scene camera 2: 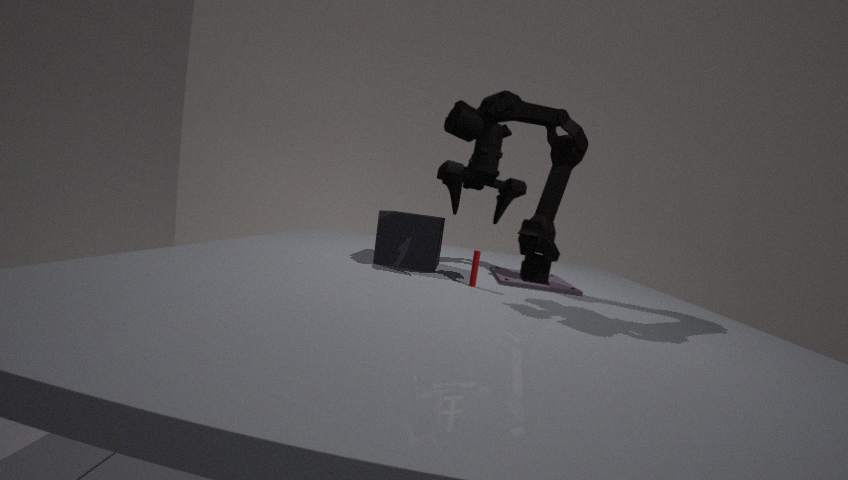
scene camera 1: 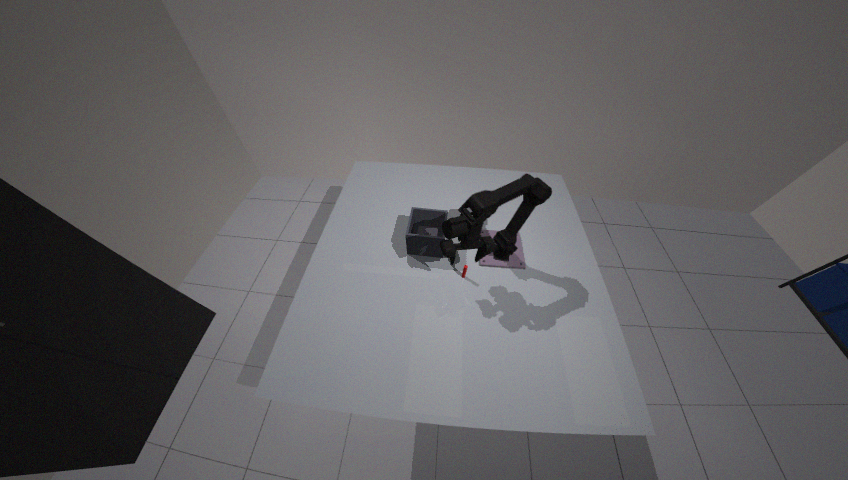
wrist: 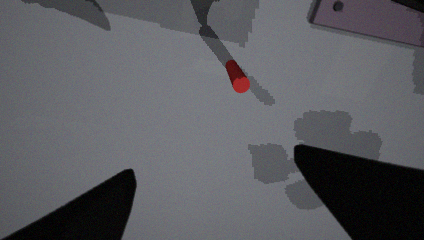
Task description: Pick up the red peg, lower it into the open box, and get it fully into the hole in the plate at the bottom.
The pictures show: my gripper and a grey box.
My gripper also shows in scene camera 1 and in the wrist view.
